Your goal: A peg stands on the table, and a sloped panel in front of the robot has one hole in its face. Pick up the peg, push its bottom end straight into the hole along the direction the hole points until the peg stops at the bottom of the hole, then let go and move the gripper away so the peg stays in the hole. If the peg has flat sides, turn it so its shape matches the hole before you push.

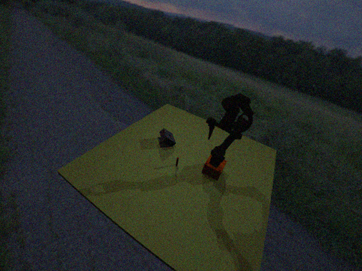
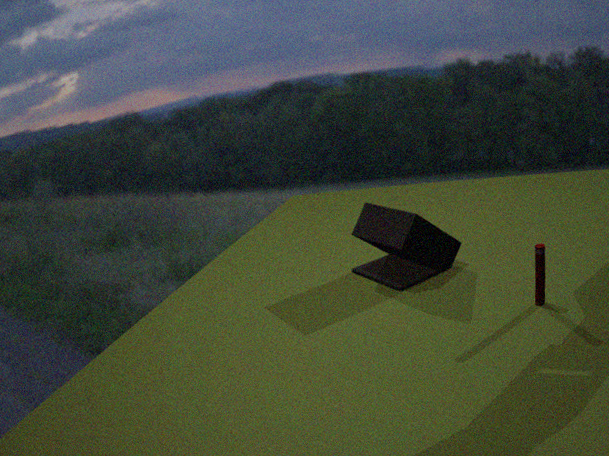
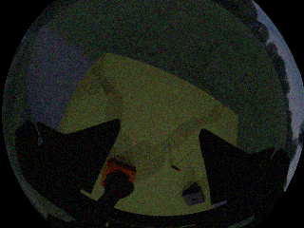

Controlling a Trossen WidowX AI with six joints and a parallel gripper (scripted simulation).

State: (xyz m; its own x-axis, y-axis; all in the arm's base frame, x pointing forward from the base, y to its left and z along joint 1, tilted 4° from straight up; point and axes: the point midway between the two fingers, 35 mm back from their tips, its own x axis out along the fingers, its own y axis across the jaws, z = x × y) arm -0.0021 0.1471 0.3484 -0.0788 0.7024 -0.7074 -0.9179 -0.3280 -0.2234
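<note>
My gripper tip is now 24 cm short of the red peg, 5 cm to the left of it and 35 cm above it. The rest, counted from my gripper tip: dark sloped panel 47 cm ahead, 19 cm to the right, 36 cm below.
</note>
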